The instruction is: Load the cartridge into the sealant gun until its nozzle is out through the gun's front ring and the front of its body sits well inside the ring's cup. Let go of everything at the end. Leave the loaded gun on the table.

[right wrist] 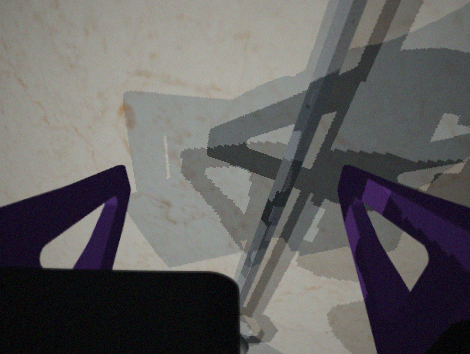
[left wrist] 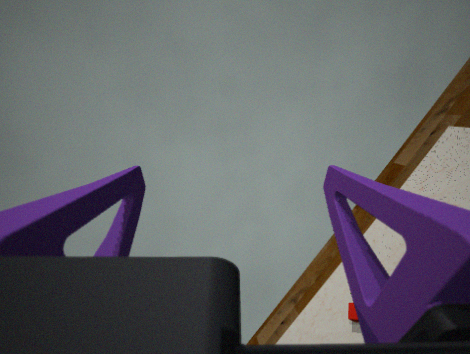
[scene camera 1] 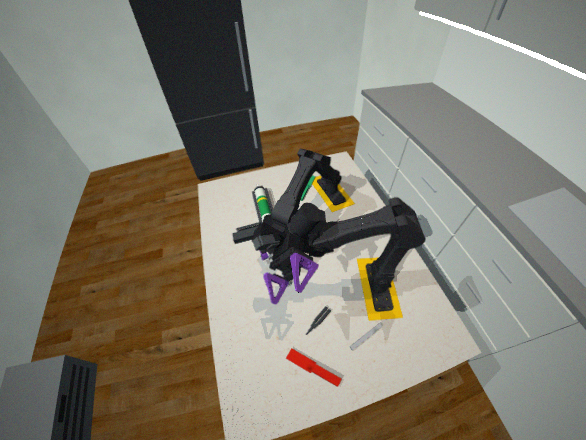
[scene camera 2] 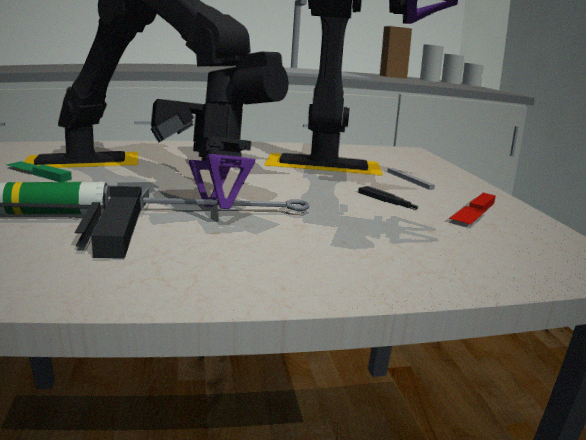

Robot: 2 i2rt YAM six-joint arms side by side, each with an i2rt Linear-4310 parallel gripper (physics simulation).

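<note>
The sealant gun lies on the table, its black handle toward the viewer of scene camera 2. Its grey rod runs to the right there and ends in a ring. The green and white cartridge, with a yellow band, lies lengthwise along the gun's cradle; the gun's front ring does not show clearly. My right gripper is open, low at the rod, which passes between its fingers without being gripped. My left gripper is open and empty, high above the table.
A black pen-like tool, a grey bar and a red tool lie on the table. A green tool lies near the right arm's base. The arms cross close together in scene camera 1.
</note>
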